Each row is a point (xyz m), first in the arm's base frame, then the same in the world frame.
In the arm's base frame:
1: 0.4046 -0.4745 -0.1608
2: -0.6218 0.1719 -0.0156
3: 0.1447 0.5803 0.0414
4: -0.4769 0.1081 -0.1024
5: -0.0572 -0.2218 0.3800
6: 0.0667 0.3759 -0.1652
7: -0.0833 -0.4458 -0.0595
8: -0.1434 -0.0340 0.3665
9: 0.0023 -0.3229 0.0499
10: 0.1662 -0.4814 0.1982
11: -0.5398 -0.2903 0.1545
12: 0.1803 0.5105 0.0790
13: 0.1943 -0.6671 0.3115
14: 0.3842 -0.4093 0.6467
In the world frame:
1: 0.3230 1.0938 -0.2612
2: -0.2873 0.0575 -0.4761
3: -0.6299 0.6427 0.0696
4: -0.2474 0.2329 -0.4923
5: 0.2288 0.4000 0.0205
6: -0.5009 0.7009 -0.1959
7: 0.3079 0.6192 -0.4151
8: 0.0427 0.3093 0.0189
9: 0.2273 0.6248 -0.2481
10: 0.4294 0.7133 -0.0890
11: 0.2075 0.1013 -0.4254
12: -0.5507 0.6635 0.0987
13: 0.6416 0.7047 -0.0342
14: 0.5049 0.6739 0.4076

